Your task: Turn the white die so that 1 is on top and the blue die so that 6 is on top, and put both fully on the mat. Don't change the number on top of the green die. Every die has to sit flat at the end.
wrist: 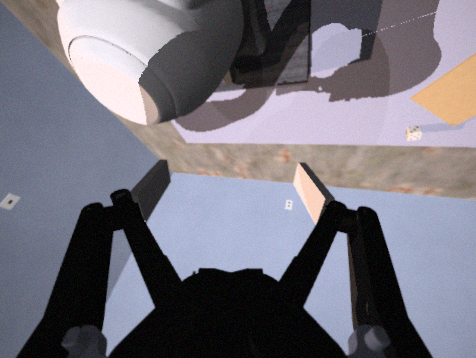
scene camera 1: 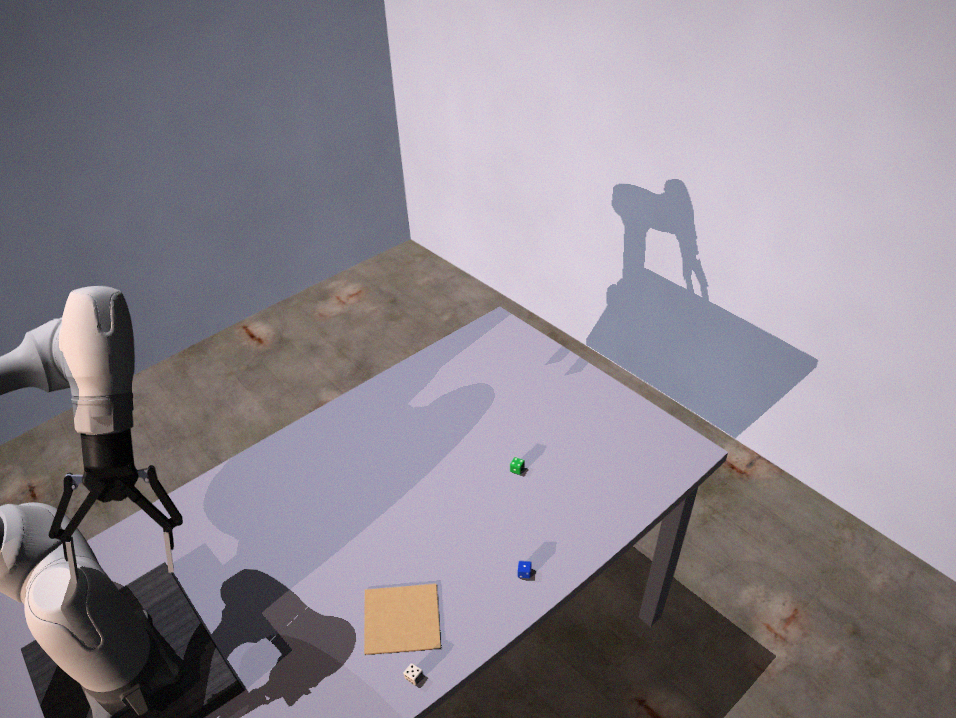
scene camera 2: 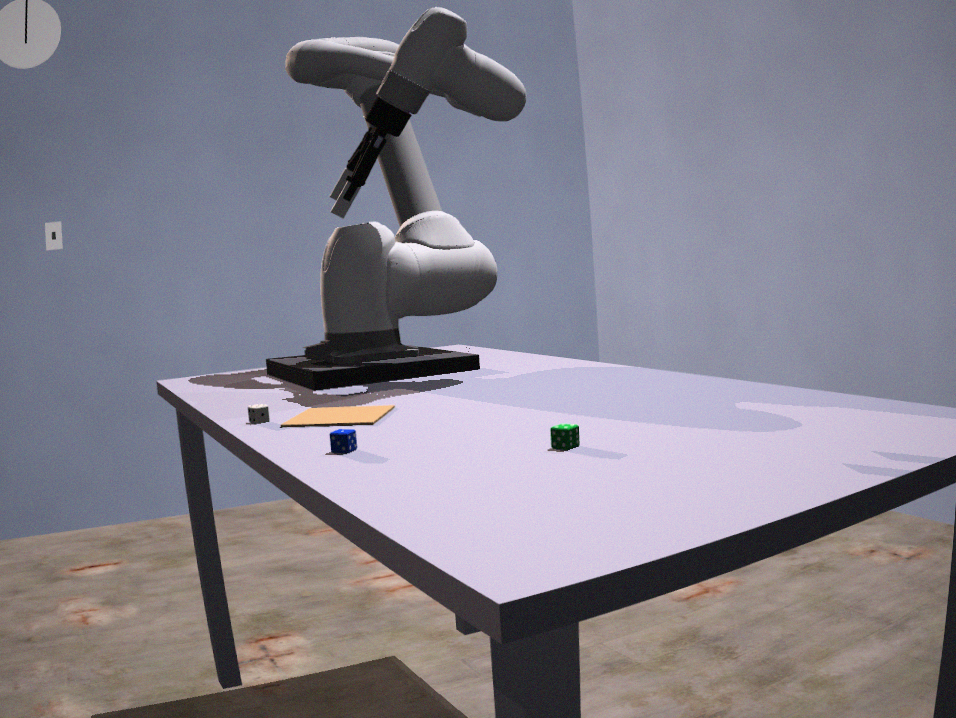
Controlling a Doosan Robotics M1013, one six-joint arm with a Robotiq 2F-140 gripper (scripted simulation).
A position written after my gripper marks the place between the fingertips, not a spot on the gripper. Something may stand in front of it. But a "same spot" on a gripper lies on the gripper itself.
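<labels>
My gripper is visible in the wrist view (pixel 233 172), in scene camera 1 and in scene camera 2. On my gripper, (scene camera 1: pixel 169 499) and (scene camera 2: pixel 365 163) are the same spot.
</labels>
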